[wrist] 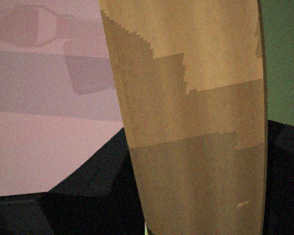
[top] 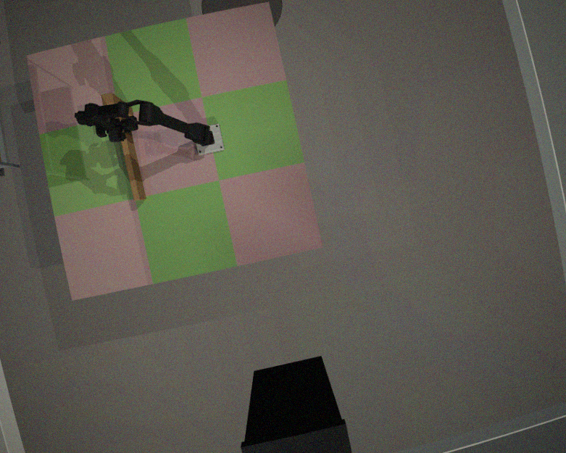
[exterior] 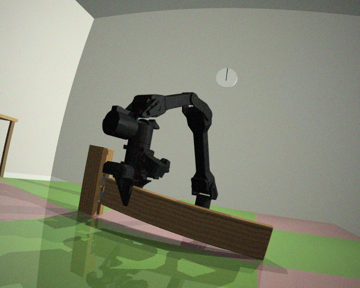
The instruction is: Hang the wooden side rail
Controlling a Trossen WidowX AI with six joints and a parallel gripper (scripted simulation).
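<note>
Now: gripper tip 11 cm to the left of the headboard post and 4 cm below it.
</note>
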